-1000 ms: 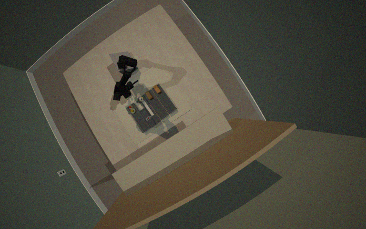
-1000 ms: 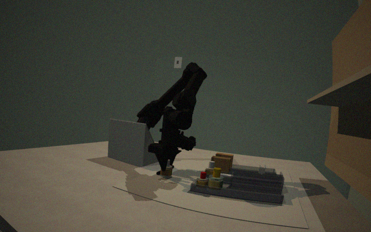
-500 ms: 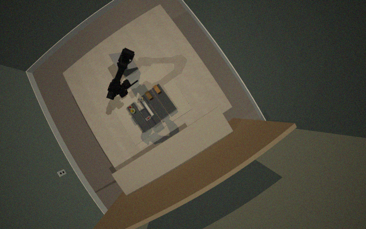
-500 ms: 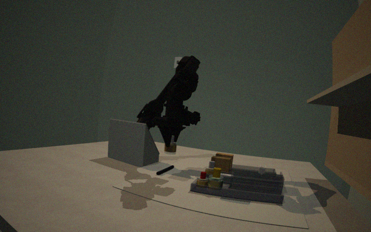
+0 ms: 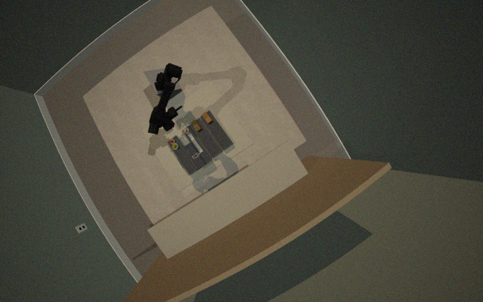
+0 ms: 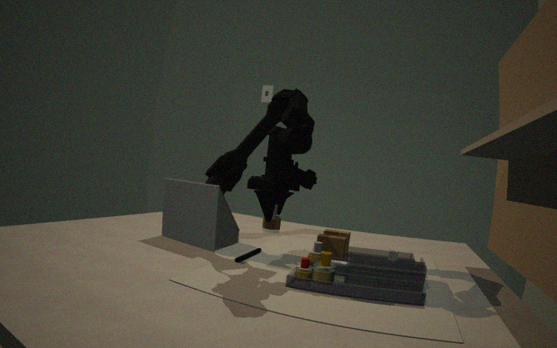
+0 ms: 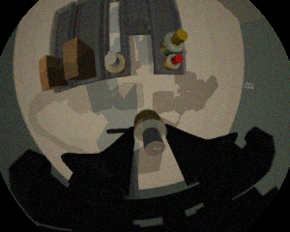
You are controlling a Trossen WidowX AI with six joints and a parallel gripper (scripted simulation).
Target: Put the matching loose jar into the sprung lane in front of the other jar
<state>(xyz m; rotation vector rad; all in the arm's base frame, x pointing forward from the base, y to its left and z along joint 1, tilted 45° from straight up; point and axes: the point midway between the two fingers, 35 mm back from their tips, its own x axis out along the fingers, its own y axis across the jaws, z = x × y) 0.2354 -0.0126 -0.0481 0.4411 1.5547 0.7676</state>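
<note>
The black pen lies 11 cm below my gripper tip, 8 cm behind it and 3 cm to the left of it. From my gripper tip the other things lie so: shelf: 60 cm ahead, 25 cm above, 16 cm to the left; then pusher plate: 21 cm ahead, 6 cm to the left, 6 cm below.
</note>
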